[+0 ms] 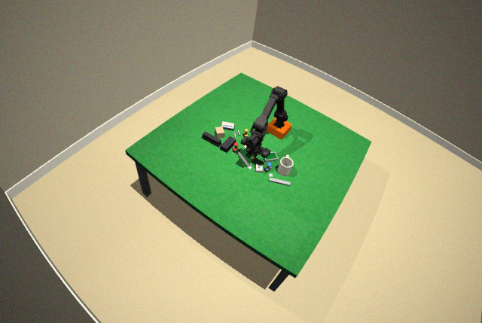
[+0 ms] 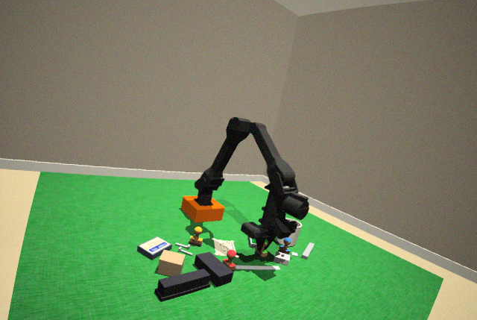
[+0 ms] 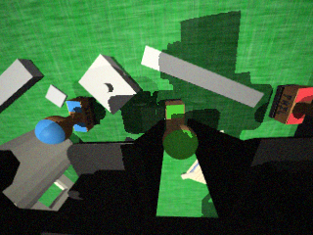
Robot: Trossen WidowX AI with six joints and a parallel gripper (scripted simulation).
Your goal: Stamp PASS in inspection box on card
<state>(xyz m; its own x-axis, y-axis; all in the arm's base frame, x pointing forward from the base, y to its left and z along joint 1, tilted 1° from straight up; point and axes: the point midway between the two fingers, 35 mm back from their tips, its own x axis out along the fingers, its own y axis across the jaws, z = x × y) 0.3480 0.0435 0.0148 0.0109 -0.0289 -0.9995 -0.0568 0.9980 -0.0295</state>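
The grey-framed ink pad lies 100 mm behind my gripper tip, 70 mm to the left of it and 30 mm below it. From my gripper tip the other things lie so: blue-knobbed stamp 120 mm to the left, 20 mm below; cream card 90 mm behind, 80 mm to the right, 40 mm below; green-knobbed PASS stamp right at my gripper tip.
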